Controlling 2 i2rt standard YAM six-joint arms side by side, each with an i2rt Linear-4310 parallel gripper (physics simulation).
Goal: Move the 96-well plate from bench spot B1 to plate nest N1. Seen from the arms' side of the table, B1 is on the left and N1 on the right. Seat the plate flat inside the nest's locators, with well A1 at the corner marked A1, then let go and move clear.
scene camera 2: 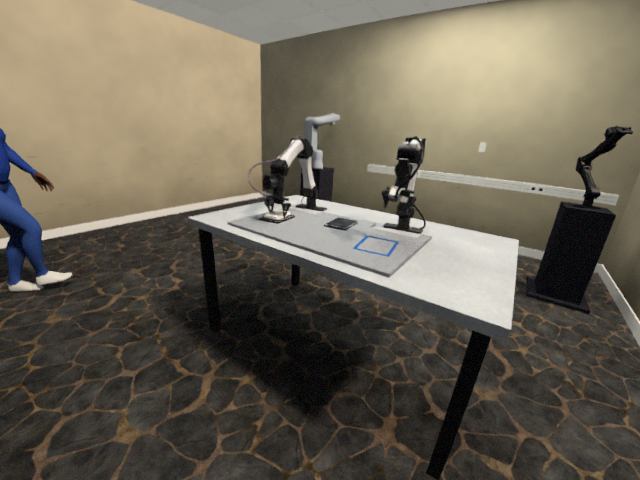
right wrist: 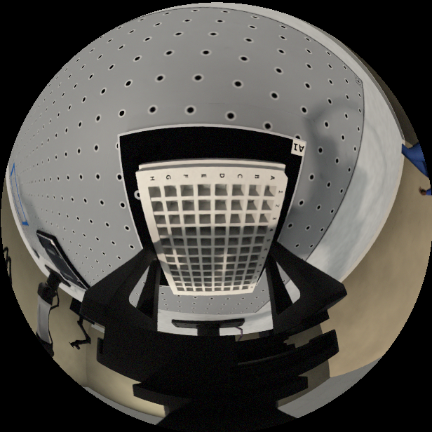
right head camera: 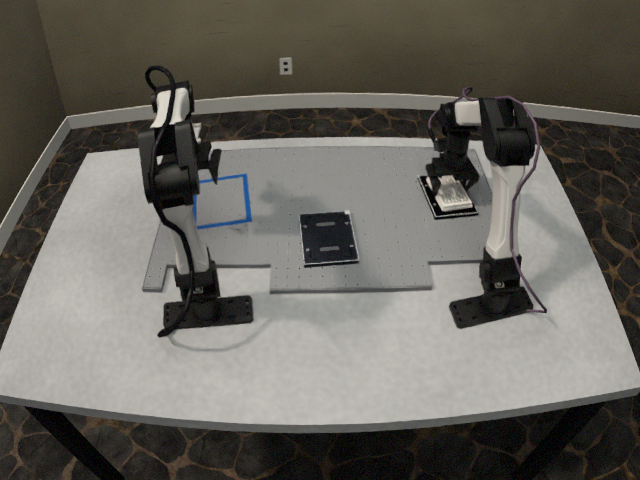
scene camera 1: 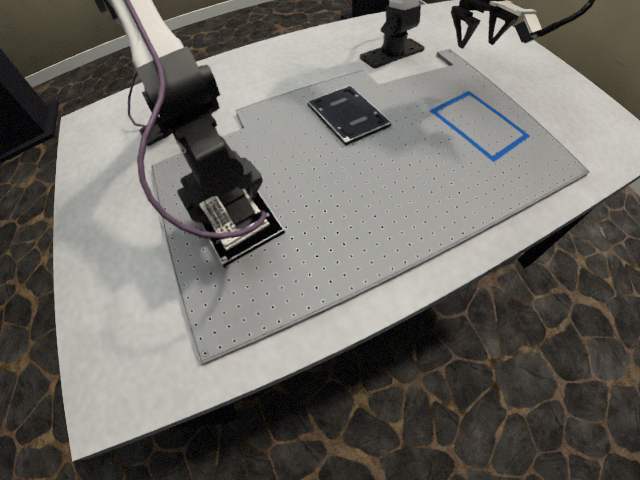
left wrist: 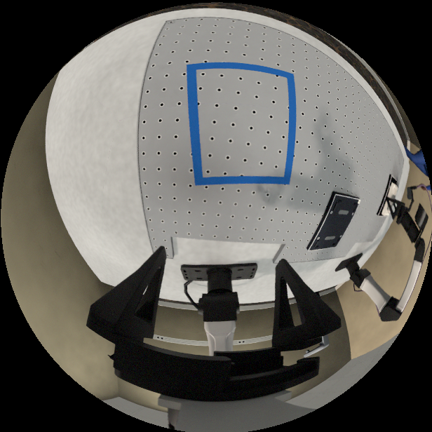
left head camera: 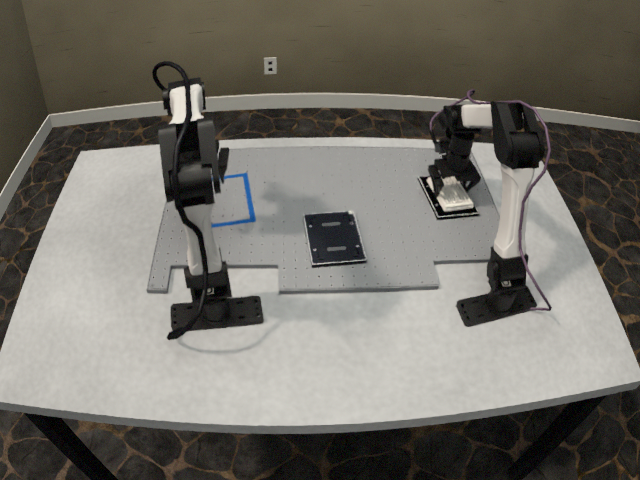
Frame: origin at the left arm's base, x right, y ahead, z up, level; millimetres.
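Seen in the pictures: left gripper, fingertip midpoint: (scene camera 2: 395, 211) (scene camera 1: 476, 45); right gripper, fingertip midpoint: (scene camera 2: 277, 215) (right head camera: 449, 193) (left head camera: 449, 194); left arm's base, origin of the base link: (scene camera 2: 402, 229) (right head camera: 207, 314) (scene camera 1: 392, 53) (left head camera: 215, 315); right arm's base, origin of the base link: (scene camera 2: 311, 208) (right head camera: 492, 308) (left head camera: 497, 306).
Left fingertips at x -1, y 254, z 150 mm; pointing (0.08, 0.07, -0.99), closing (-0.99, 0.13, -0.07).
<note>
Offsets run from my left fingertips to a thing's top centre. Level surfaces: height alone.
The white 96-well plate @[dx +619, dy +18, dz -107 mm] (left head camera: 457, 200) (right head camera: 453, 197) (right wrist: 215, 218) is between the fingers of my right gripper (left head camera: 453, 184) (right wrist: 211, 242), which is shut on its long sides. The plate is over the right-hand black nest @[dx +616, dy +21, dz -121 mm] (left head camera: 430, 198) (scene camera 1: 235, 254) (right wrist: 200, 142); a wide black strip shows beyond its row-1 edge in the right wrist view. Its A1 corner faces the nest's A1 label (right wrist: 298, 147). Whether it is seated or slightly raised I cannot tell. The blue outline B1 (left head camera: 250, 196) (scene camera 1: 498, 114) (left wrist: 193, 125) holds no plate. My left gripper (scene camera 1: 476, 44) (left wrist: 224, 258) is open and empty, high above the board.
A second black nest @[dx +286, dy -85, dz -121 mm] (left head camera: 334, 237) (scene camera 1: 348, 114) (left wrist: 334, 221) lies in the middle of the perforated board @[dz -137 mm] (left head camera: 361, 276) (scene camera 1: 330, 206). A purple cable (scene camera 1: 142, 155) loops along my right arm. A person in blue (scene camera 2: 18, 217) stands beyond the table at the left of scene camera 2.
</note>
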